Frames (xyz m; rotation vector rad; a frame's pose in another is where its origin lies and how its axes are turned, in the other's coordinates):
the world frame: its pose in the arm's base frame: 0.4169 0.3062 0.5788 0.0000 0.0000 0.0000
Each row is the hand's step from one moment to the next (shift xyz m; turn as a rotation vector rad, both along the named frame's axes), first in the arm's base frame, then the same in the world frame.
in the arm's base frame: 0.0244 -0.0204 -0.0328 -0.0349 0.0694 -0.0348
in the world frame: 0.0244 -0.0204 -0.0328 -0.0349 0.0694 -0.0348
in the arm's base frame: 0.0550 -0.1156 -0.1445 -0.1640 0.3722 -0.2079
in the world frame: 0.0550 -0.1156 -0.1445 -0.1640 0.3722 -0.2079
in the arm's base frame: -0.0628 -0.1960 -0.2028 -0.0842 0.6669 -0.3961
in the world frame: -0.0628 -0.1960 -0.2028 -0.0842 0.6669 -0.3961
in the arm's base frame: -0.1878 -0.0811 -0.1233 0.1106 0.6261 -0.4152
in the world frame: -0.1878 -0.0811 -0.1233 0.1106 0.6261 -0.4152
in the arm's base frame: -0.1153 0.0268 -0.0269 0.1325 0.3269 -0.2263
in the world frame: -0.1153 0.0268 -0.0269 0.1325 0.3269 -0.2263
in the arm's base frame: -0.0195 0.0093 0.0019 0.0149 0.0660 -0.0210
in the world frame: -0.0195 0.0093 0.0019 0.0149 0.0660 -0.0210
